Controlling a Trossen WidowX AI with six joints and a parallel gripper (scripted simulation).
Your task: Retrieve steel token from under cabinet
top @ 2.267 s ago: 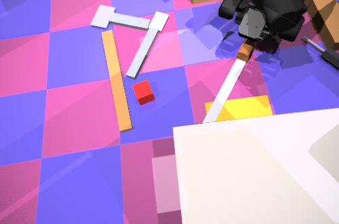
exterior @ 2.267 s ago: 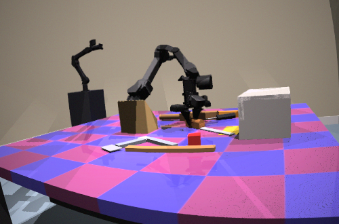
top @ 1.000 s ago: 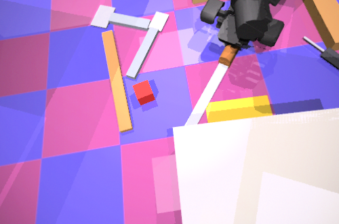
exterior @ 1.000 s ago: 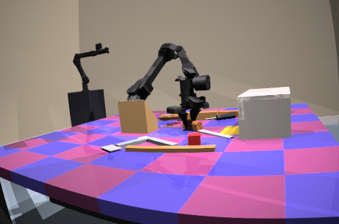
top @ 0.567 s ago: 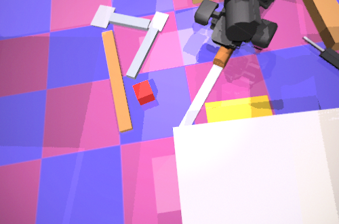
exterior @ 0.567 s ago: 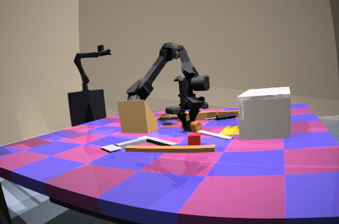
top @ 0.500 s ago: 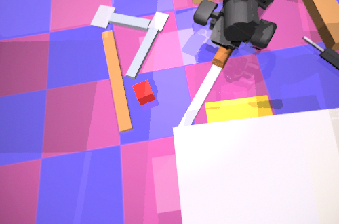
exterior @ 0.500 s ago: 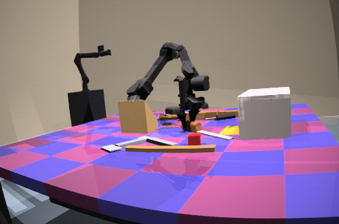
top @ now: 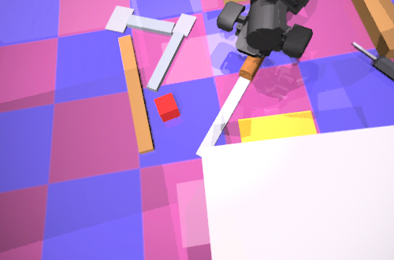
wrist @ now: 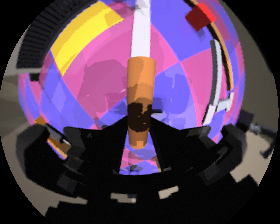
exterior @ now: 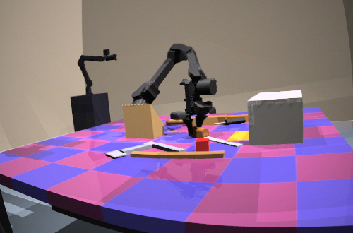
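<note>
My gripper tip is 9 cm past the grey paddle-ended bar and 18 cm to the left of it. From my gripper tip the other things lie so: wooden block (9 cm behind, 27 cm to the left, 1 cm above); then black screwdriver (10 cm ahead, 23 cm to the left); then red cube (8 cm ahead, 23 cm to the right, 1 cm above).
</note>
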